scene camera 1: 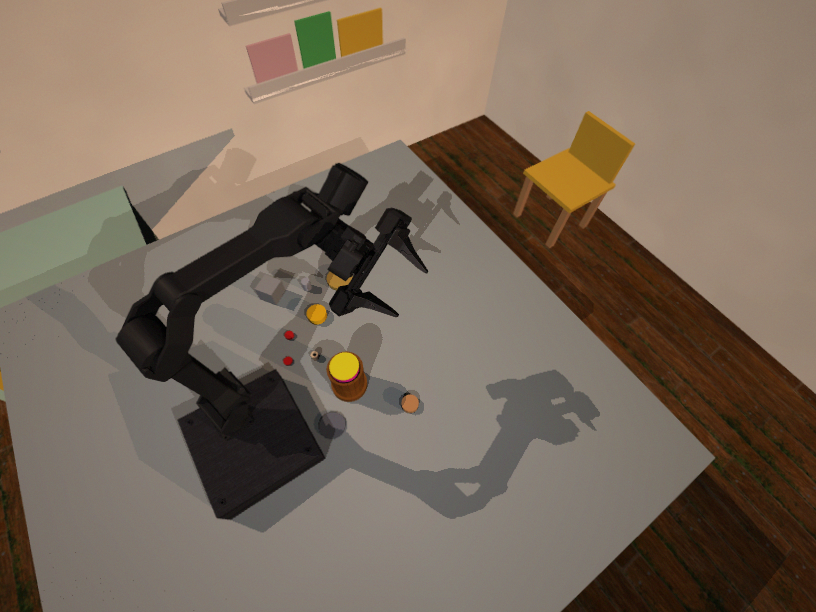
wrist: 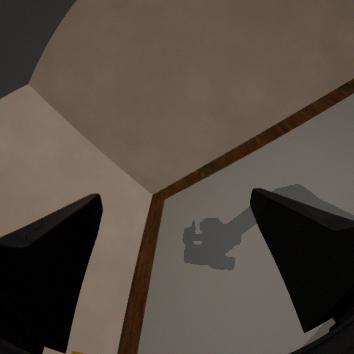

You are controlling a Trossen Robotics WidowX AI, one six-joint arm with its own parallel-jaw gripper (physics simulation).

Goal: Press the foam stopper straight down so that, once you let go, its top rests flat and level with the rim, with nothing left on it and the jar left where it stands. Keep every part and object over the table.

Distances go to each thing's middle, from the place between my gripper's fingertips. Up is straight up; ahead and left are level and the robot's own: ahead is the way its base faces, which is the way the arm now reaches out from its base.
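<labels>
Brown ribbed jar (scene camera 1: 345,370): my hand 330 mm above it, 110 mm past it, 80 mm to the right of it.
</labels>
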